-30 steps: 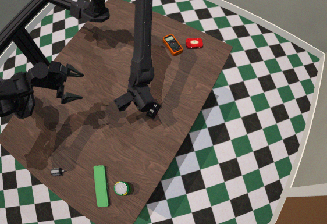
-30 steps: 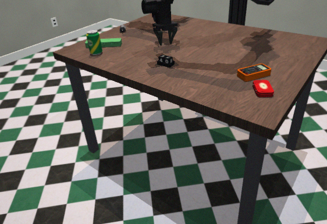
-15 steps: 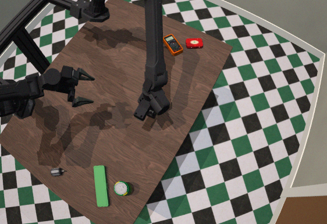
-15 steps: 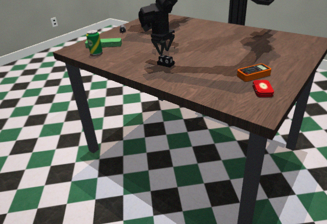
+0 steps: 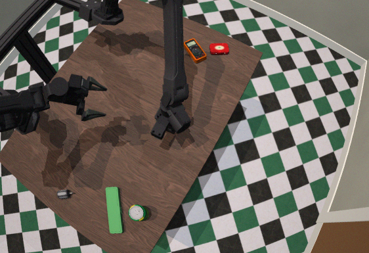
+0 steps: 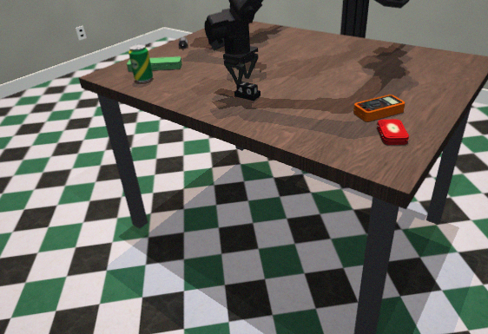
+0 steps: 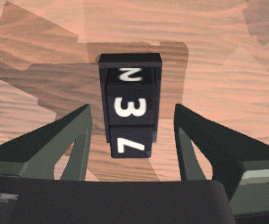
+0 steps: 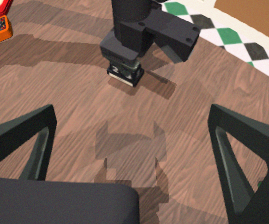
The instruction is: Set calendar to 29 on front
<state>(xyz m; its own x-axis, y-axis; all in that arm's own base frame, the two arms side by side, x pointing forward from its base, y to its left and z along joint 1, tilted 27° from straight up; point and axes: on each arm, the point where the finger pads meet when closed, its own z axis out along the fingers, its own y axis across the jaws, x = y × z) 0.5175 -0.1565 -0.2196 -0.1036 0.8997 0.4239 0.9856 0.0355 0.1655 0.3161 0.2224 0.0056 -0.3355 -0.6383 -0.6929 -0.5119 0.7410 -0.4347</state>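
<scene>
The black cube is 30 mm below my left hand. Round my left hand: black calendar tray (20 mm to the left, 50 mm below); green case (10 mm behind, 440 mm to the right, 40 mm below); red box (470 mm to the left, 40 mm below).
</scene>
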